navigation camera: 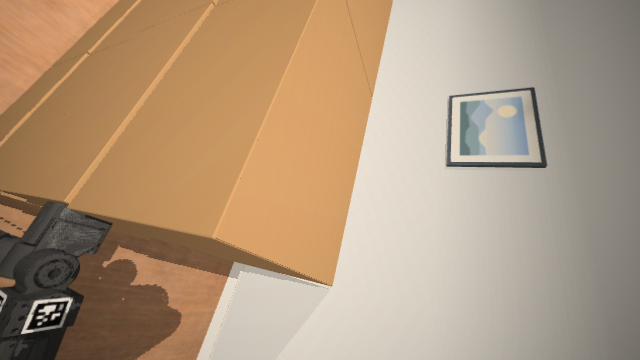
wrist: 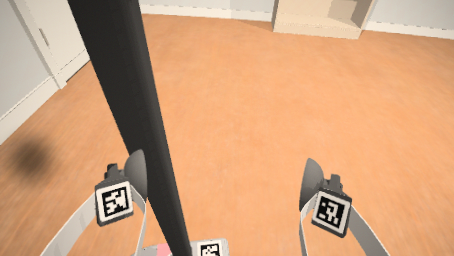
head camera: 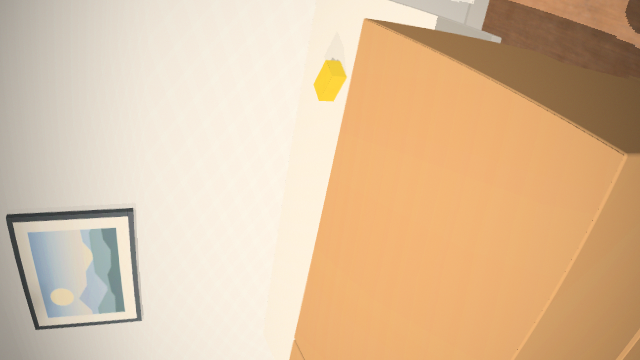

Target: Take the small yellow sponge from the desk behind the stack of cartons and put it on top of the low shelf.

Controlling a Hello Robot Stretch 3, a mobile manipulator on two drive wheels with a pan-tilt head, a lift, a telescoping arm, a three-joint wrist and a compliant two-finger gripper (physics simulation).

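Frame: origin at the robot's base, x right, y ahead, z up, level; metres.
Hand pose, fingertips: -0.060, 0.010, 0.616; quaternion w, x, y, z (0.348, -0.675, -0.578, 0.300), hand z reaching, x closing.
Observation:
After its pixels a point has its place, as x, y, z.
The small yellow sponge [head camera: 329,80] {1.127, 0.124, 0.765} lies on the pale desk top [head camera: 304,188] {1.317, 0.497, 0.720}, in the narrow strip between the wall and the stack of tan cartons [head camera: 447,201] {0.276, 0.122, 1.080}. The head view is rolled sideways. The cartons also fill the upper left of the navigation view [navigation camera: 215,116] {0.175, 0.182, 1.003} and hide the sponge there. The low shelf [wrist: 320,17], light wood, stands against the far wall at the top of the wrist view.
A framed landscape picture [head camera: 76,268] {1.554, 0.852, 1.495} hangs on the wall; it also shows in the navigation view [navigation camera: 495,128] {1.557, 0.866, 1.510}. My black mast [wrist: 131,105] crosses the wrist view. A white door [wrist: 53,39] is at the left. A white panel [navigation camera: 262,317] {1.321, -0.406, 0.345} sits below the cartons.

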